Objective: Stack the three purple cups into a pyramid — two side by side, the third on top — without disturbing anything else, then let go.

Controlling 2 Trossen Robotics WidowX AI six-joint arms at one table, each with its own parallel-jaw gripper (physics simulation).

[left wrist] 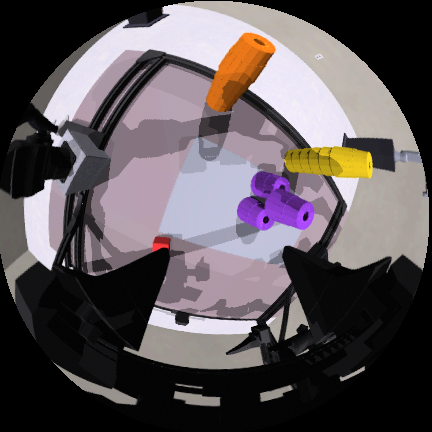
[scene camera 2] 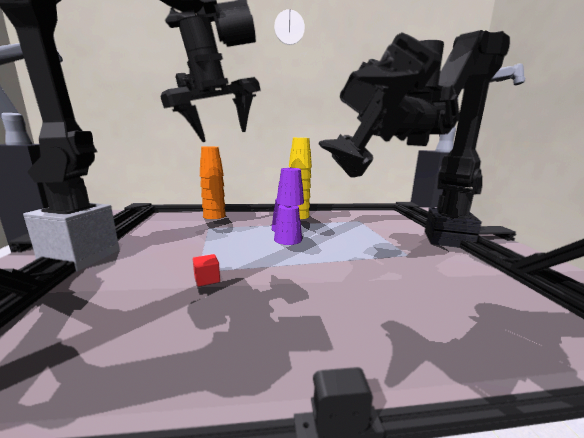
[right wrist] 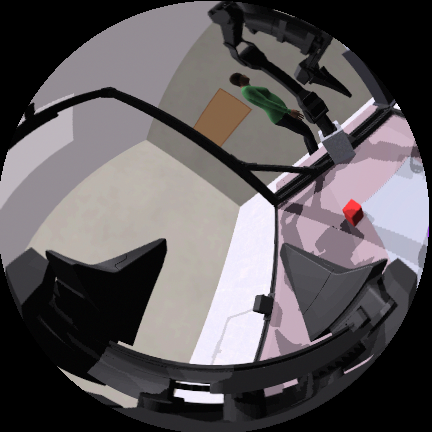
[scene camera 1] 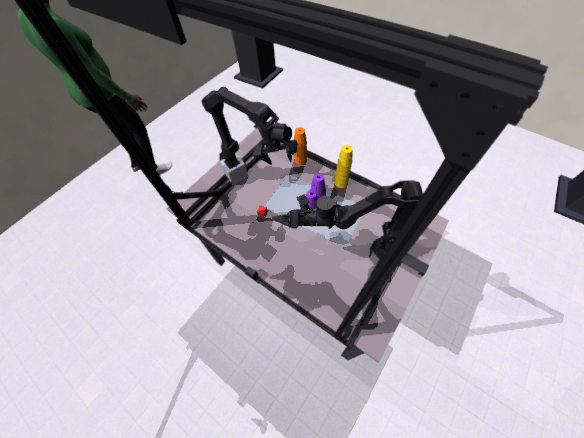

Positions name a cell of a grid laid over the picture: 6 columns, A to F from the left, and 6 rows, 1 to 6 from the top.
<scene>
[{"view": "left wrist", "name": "left gripper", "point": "D4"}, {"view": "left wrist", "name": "right gripper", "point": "D6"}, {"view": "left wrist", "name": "purple cup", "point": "D3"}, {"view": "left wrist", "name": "purple cup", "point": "D3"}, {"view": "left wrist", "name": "purple cup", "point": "D3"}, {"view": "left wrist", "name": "pale blue mat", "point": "C3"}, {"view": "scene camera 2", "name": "left gripper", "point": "C2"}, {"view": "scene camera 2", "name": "right gripper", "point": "D2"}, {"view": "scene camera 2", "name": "red cube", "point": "C4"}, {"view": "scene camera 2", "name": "purple cup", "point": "C3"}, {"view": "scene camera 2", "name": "purple cup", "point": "C4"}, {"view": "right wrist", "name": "right gripper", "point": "D4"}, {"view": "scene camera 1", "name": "right gripper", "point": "C3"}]
</scene>
